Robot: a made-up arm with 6 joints.
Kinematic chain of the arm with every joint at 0, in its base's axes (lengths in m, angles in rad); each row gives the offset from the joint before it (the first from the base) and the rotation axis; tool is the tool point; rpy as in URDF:
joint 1: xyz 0 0 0.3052 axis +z
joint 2: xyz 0 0 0 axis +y
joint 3: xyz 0.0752 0 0.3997 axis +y
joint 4: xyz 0.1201 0 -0.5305 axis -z
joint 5: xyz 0 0 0 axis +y
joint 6: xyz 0.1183 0 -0.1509 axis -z
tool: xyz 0 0 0 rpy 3.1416 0 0
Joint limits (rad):
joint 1: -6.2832..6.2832
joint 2: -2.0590..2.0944
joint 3: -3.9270..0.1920
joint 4: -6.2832..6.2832
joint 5: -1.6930..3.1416
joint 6: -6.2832..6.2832
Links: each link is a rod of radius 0.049 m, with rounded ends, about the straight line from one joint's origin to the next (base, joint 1, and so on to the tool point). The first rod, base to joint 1, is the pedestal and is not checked.
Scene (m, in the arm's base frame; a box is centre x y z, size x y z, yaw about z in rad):
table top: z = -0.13
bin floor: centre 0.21 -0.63 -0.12 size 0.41 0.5 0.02 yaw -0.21
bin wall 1: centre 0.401 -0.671 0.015 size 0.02 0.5 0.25 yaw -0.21
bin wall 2: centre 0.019 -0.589 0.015 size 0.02 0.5 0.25 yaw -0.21
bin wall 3: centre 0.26 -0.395 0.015 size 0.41 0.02 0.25 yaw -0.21
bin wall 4: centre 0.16 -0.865 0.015 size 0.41 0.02 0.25 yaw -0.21
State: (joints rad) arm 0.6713 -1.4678 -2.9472 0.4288 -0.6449 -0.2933
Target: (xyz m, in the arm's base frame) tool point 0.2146 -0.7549 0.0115
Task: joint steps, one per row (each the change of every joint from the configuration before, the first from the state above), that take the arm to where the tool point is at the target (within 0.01 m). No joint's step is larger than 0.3 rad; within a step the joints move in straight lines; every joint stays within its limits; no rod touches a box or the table.
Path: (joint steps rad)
1: -0.2533 0.2741 0.2670 0.0800 0.0148 0.0000
2: -0.2533 0.2741 0.2669 0.0800 0.0149 0.0000
3: -0.2534 0.2741 0.2670 0.0800 0.0148 0.0000
4: -0.2533 0.2742 0.2670 0.0801 0.0148 0.0000
5: -0.2533 0.2741 0.2670 0.0800 0.0148 0.0000
6: -0.2533 0.2741 0.2669 0.0800 0.0149 0.0000
7: -0.2534 0.2741 0.2670 0.0800 0.0148 0.0000
8: -0.0110 0.1898 -0.0572 -0.0319 0.0794 0.0000
9: -0.0110 0.1898 -0.0572 -0.0319 0.0793 0.0000

